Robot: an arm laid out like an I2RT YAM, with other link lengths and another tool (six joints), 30 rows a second.
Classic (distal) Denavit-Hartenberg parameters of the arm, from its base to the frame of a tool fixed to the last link. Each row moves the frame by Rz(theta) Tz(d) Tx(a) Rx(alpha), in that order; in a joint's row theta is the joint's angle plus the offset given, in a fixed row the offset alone. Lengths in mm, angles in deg.
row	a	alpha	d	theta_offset
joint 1	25.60	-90.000	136.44	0.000
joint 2	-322.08	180.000	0.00	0.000
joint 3	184.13	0.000	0.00	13.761
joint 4	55.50	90.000	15.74	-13.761
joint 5	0.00	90.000	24.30	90.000
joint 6	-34.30	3.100	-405.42	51.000
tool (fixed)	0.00	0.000	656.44	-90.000
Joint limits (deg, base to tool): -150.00..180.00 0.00..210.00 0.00..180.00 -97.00..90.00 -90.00..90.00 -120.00..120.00
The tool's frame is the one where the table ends.
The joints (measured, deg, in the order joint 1, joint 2, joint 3, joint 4, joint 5, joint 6), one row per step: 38.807, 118.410, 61.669, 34.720, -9.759, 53.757; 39.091, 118.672, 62.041, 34.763, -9.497, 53.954; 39.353, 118.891, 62.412, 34.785, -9.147, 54.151; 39.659, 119.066, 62.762, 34.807, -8.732, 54.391; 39.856, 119.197, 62.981, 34.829, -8.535, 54.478; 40.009, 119.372, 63.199, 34.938, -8.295, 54.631; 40.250, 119.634, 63.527, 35.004, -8.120, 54.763; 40.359, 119.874, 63.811, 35.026, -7.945, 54.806; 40.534, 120.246, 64.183, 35.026, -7.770, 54.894; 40.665, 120.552, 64.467, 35.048, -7.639, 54.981; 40.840, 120.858, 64.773, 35.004, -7.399, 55.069; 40.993, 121.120, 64.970, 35.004, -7.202, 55.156
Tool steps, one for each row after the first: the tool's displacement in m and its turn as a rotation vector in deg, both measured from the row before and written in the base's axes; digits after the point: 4 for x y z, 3 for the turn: 0.0004, 0.0025, 0.0002, 0.139, -0.042, -0.032; 0.0007, 0.0020, 0.0005, 0.129, -0.078, -0.135; 0.0005, 0.0021, 0.0008, 0.154, -0.080, -0.167; 0.0001, 0.0016, 0.0003, 0.068, -0.069, -0.018; 0.0006, 0.0012, 0.0003, 0.124, -0.065, -0.126; 0.0002, 0.0024, 0.0000, 0.118, -0.049, 0.031; 0.0008, 0.0012, -0.0003, 0.021, -0.061, -0.070; 0.0007, 0.0020, -0.0011, 0.006, 0.021, -0.020; 0.0006, 0.0015, -0.0010, 0.018, 0.031, -0.022; 0.0006, 0.0015, -0.0011, -0.040, 0.039, -0.080; 0.0003, 0.0012, -0.0013, -0.043, 0.064, -0.062
